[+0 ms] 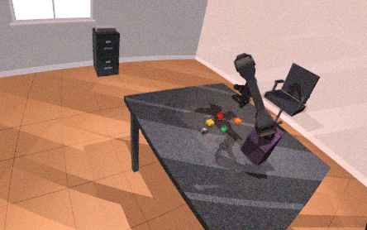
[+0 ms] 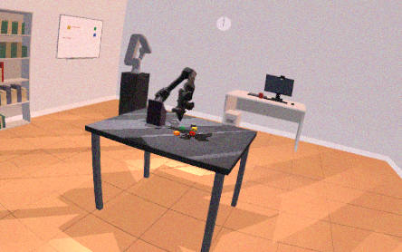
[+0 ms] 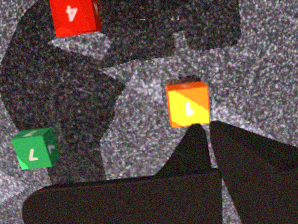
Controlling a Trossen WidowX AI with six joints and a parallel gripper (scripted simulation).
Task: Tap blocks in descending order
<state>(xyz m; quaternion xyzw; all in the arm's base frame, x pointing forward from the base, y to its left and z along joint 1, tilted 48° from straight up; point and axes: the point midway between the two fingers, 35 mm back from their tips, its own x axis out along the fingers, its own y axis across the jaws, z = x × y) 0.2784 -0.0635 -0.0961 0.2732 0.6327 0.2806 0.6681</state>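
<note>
Now: gripper tip 2 cm past the orange block, 1 cm to the left of it and 9 cm above it. Also, from my gripper tip: yellow block 4 cm ahead, 19 cm to the left, 9 cm below; red block 7 cm ahead, 7 cm to the left, 9 cm below; green block 4 cm behind, 14 cm to the left, 9 cm below.
</note>
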